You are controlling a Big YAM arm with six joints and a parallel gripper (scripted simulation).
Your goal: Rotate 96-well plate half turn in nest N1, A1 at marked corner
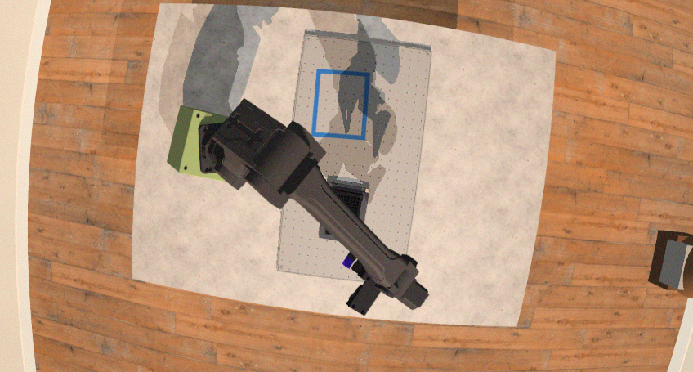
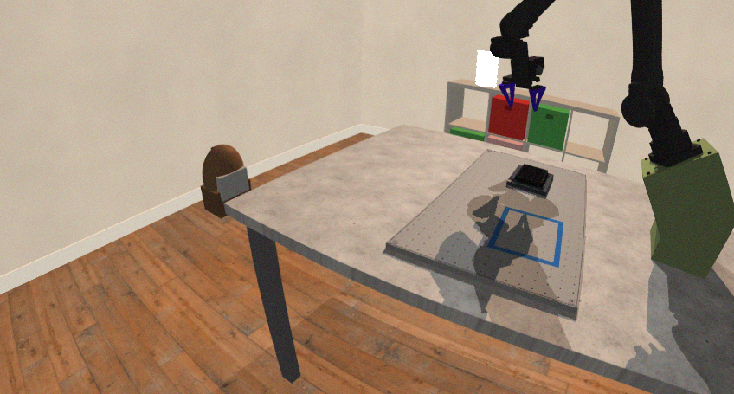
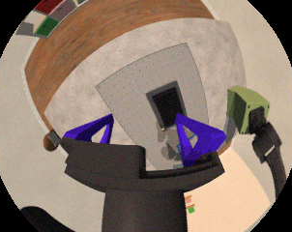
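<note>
Now: hand 5 cm past the black 96-well plate, 11 cm to the right of it and 18 cm above it. Round my hand: grey plate nest N1: 5 cm behind, 11 cm to the left, 19 cm below.
</note>
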